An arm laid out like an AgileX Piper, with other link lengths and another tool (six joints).
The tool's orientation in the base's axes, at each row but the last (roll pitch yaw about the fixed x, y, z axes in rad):
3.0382 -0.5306 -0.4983
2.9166 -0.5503 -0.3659
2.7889 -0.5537 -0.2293
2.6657 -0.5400 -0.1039
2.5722 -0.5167 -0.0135
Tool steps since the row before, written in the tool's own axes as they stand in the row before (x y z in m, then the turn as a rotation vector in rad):
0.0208 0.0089 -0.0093 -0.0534 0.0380 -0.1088
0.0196 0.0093 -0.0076 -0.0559 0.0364 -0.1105
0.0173 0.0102 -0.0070 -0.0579 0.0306 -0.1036
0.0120 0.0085 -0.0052 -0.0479 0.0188 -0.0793
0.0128 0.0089 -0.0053 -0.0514 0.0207 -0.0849
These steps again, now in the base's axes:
0.0075 -0.0130 0.0193 -0.1030 0.0258 0.0697
0.0083 -0.0111 0.0183 -0.1049 0.0286 0.0695
0.0075 -0.0091 0.0177 -0.1016 0.0310 0.0612
0.0053 -0.0058 0.0135 -0.0793 0.0280 0.0432
0.0065 -0.0047 0.0144 -0.0851 0.0295 0.0465

